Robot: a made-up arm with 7 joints.
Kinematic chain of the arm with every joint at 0, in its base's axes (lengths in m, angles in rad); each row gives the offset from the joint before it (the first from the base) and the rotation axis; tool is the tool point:
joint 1: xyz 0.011 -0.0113 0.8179 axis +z
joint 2: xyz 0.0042 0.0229 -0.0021 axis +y
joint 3: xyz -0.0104 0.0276 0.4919 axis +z
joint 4: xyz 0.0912 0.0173 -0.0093 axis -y
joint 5: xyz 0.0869 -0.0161 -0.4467 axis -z
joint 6: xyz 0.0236 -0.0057 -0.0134 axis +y
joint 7: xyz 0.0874 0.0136 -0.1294 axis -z
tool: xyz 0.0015 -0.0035 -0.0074
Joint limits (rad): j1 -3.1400..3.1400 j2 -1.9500..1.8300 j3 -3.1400..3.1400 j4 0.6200..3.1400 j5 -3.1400..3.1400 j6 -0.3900..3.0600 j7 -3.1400..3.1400
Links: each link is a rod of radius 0.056 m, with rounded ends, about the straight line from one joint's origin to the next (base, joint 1, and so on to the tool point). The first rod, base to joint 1, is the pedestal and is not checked.
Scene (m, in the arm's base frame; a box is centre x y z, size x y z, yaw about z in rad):
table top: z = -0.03
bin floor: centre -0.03 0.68 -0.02 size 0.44 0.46 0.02 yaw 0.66
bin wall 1: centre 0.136 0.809 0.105 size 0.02 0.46 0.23 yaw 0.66
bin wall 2: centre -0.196 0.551 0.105 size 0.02 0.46 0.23 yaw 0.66
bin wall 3: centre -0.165 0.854 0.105 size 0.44 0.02 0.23 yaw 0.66
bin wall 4: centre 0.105 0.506 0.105 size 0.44 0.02 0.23 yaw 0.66
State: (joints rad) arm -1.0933 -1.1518 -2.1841 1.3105 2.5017 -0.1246 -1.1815
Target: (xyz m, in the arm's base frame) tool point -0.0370 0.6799 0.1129
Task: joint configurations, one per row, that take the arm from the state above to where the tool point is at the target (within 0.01 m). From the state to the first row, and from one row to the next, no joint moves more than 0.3 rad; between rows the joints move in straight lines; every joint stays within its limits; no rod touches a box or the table.
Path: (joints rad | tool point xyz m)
1: -1.2931 -1.1573 -2.3673 1.3902 2.4780 -0.1322 -1.1828 | -0.4777 0.4210 0.4637
2: -1.4930 -1.1627 -2.5505 1.4698 2.4543 -0.1397 -1.1841 | -0.2851 0.5871 0.4139
3: -1.6928 -1.1682 -2.7337 1.5495 2.4306 -0.1473 -1.1853 | -0.0370 0.6799 0.3848
4: -1.6456 -1.4144 -2.7848 1.7713 2.3756 -0.0183 -1.1869 | -0.0403 0.6963 0.2479
5: -1.5984 -1.6606 -2.8358 1.9932 2.3207 0.1106 -1.1884 | -0.0370 0.6799 0.1129

